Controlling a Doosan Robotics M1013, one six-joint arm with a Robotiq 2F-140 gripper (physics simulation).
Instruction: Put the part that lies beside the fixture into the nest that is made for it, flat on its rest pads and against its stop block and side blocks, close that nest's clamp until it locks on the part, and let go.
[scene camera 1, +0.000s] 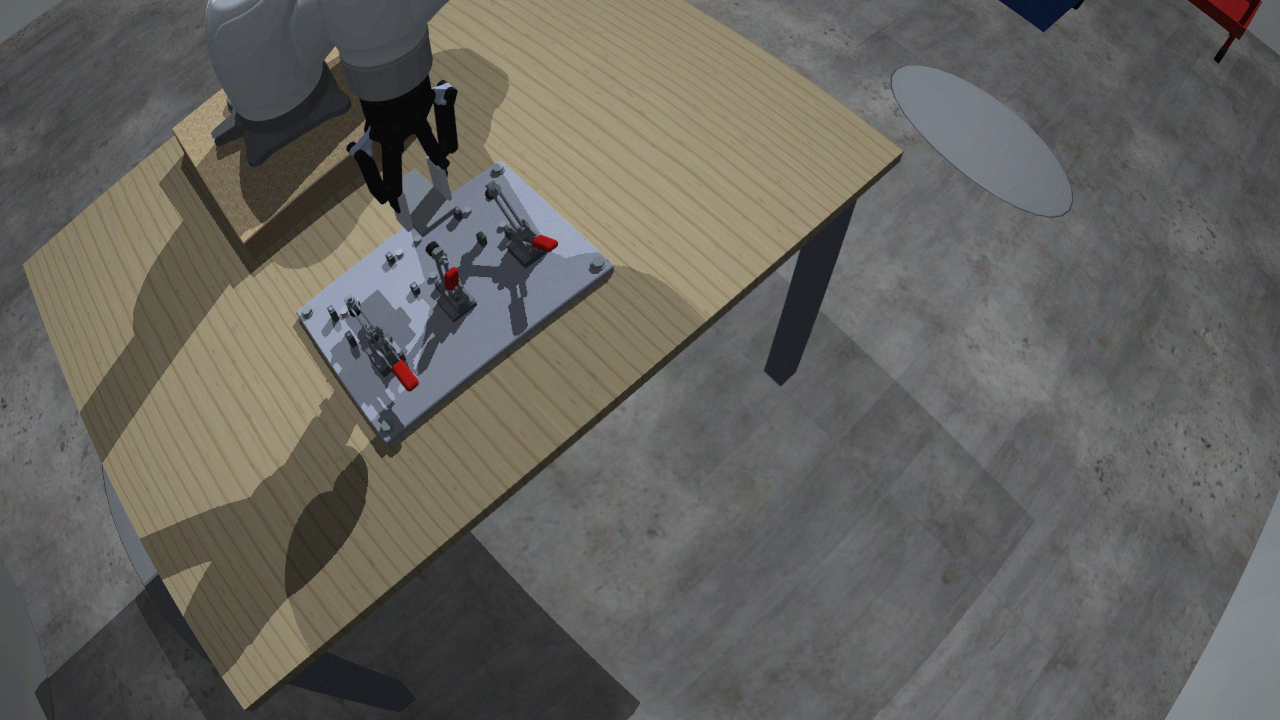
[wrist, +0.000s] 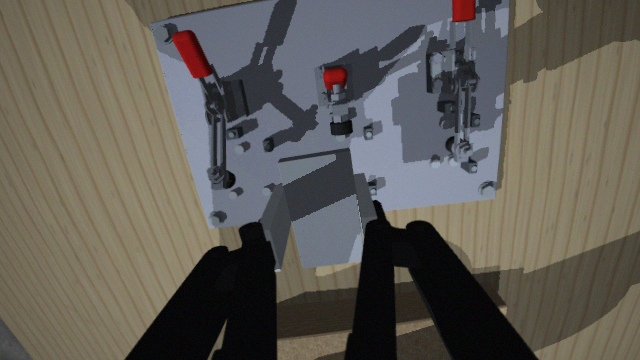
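Pixels of known places: gripper, fingertip midpoint: (scene camera 1: 424, 209) (wrist: 322, 195); arm's base, origin of the base link: (scene camera 1: 286, 104).
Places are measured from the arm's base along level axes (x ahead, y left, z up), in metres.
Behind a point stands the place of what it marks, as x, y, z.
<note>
My gripper (scene camera 1: 422, 197) {0.387, 0.096, 0.054} (wrist: 322, 195) {0.387, 0.096, 0.054} is shut on a grey metal part (wrist: 325, 210) {0.380, 0.094, 0.064}, a flat rectangular block, and holds it over the rear edge of the fixture plate (scene camera 1: 546, 295) {0.514, 0.185, -0.050} (wrist: 300, 30) {0.513, 0.122, -0.050}. In the scene view the part is partly hidden between the fingers. The fixture carries three toggle clamps with red handles: a middle clamp (scene camera 1: 452, 279) {0.476, 0.088, 0.024} (wrist: 336, 80) {0.469, 0.088, 0.033} with its handle upright, a clamp (scene camera 1: 544, 242) {0.490, 0.201, 0.019} (wrist: 192, 54) {0.487, 0.200, 0.017} at the wrist view's left, and a clamp (scene camera 1: 404, 374) {0.537, -0.012, -0.002} (wrist: 464, 10) {0.525, -0.012, -0.002} at its right. Small blocks and round pads stand around each clamp. The part's height above the plate is hard to tell.
The fixture lies on a wooden table (scene camera 1: 716, 134) {0.401, 0.517, -0.065} (wrist: 565, 135) {0.418, -0.183, -0.065}. The robot's base stands on a brown board block (scene camera 1: 268, 197) {0.160, -0.081, -0.013} (wrist: 320, 347) {0.144, 0.094, -0.006} behind the fixture. The side clamps' arms reach low over the plate on both sides of the middle clamp. Bolts stand at the plate's corners.
</note>
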